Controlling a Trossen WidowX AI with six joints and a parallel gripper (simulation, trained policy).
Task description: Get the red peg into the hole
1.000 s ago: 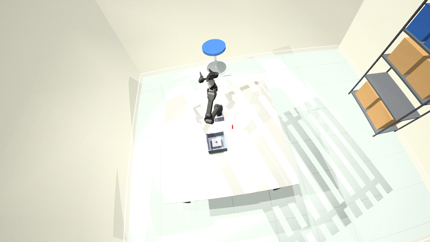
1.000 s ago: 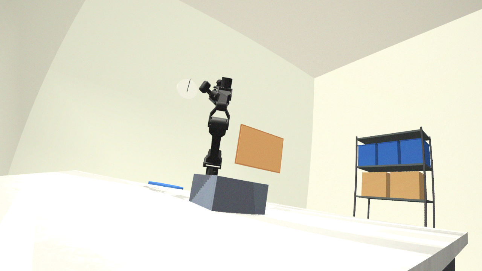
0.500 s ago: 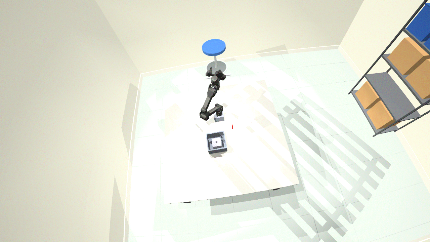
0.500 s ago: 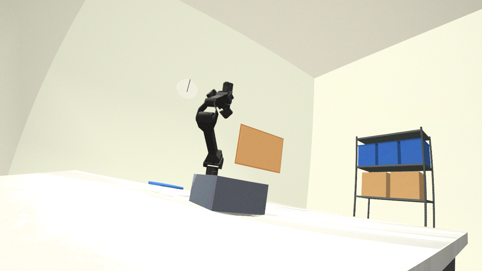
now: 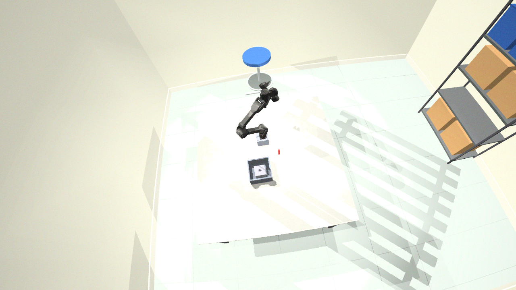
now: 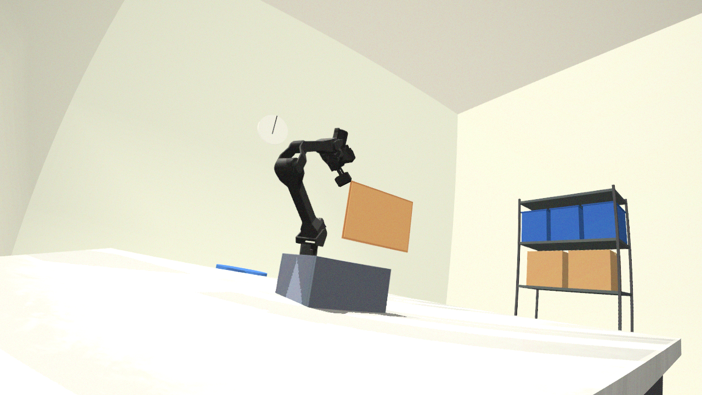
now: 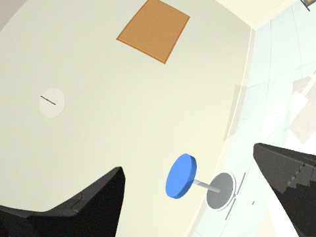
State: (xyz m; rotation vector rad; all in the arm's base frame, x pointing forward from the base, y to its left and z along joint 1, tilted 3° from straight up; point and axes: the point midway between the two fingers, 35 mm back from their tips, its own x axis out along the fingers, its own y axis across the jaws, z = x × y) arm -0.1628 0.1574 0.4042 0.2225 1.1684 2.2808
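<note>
My gripper tip is 46 cm above the red peg, 35 cm short of it and 6 cm to the left of it. From my gripper tip the other things lie so: grey box (49 cm ahead, 48 cm below, 27 cm to the right).
</note>
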